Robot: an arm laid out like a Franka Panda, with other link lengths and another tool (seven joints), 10 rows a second.
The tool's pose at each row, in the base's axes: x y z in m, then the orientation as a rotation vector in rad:
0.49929, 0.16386, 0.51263, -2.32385, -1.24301, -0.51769
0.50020, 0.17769, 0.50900, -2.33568, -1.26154, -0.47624
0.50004, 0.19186, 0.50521, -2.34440, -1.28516, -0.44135
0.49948, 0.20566, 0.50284, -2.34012, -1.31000, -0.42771
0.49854, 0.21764, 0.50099, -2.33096, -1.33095, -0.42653
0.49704, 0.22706, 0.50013, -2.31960, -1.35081, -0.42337
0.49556, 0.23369, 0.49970, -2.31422, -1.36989, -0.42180
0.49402, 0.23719, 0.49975, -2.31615, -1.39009, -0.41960
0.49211, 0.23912, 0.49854, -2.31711, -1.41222, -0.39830
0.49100, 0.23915, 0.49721, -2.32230, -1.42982, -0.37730
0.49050, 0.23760, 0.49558, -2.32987, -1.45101, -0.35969
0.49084, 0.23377, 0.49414, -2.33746, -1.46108, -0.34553
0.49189, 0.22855, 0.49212, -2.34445, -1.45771, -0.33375
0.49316, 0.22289, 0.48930, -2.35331, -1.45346, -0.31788
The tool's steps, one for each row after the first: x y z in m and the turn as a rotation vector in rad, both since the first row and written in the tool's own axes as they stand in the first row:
0.00792, -0.00526, 0.01072, 0.00599, -0.03425, -0.00247
0.01544, -0.01156, 0.02163, 0.00982, -0.06533, -0.01037
0.02323, -0.01831, 0.03112, 0.01391, -0.07932, -0.02557
0.02986, -0.02460, 0.03914, 0.01705, -0.08300, -0.04140
0.03499, -0.03031, 0.04486, 0.02291, -0.08646, -0.05656
0.03847, -0.03473, 0.04870, 0.02339, -0.09154, -0.07032
0.04005, -0.03776, 0.05041, 0.01799, -0.10066, -0.08322
0.03973, -0.04007, 0.05226, 0.02105, -0.12053, -0.09411
0.03847, -0.04074, 0.05325, 0.02150, -0.14056, -0.10114
0.03632, -0.04005, 0.05369, 0.01748, -0.16100, -0.11071
0.03316, -0.03758, 0.05281, 0.01472, -0.17565, -0.11341
0.02914, -0.03370, 0.05173, 0.01490, -0.18403, -0.10765
0.02451, -0.02925, 0.05109, 0.01542, -0.19522, -0.10022

